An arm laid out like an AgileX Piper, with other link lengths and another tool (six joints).
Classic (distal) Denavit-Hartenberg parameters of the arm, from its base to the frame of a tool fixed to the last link. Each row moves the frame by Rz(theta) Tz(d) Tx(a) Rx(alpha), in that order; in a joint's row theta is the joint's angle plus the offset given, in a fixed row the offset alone. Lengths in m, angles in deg.
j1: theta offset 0; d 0.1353; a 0; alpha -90
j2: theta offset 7.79; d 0; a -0.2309; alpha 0
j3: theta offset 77.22; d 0; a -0.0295; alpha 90
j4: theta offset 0; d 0.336; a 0; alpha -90
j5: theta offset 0; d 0; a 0; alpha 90
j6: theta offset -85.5; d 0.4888; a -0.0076; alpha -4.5
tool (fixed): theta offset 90; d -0.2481; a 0; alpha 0
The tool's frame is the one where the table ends.
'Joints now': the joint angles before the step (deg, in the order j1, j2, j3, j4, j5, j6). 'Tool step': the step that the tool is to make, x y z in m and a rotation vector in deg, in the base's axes. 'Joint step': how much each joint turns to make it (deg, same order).
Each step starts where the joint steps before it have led.
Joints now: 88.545 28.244 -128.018 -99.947 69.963 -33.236
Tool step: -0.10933 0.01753 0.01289 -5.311 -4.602 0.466
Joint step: -18.974 -1.650 0.004 22.393 -0.001 -6.345
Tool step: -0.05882 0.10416 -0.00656 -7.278 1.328 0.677
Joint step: -19.288 -6.675 17.243 18.693 0.000 3.946
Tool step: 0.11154 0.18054 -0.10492 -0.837 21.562 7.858
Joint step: -15.894 -1.995 30.955 19.811 0.001 16.526
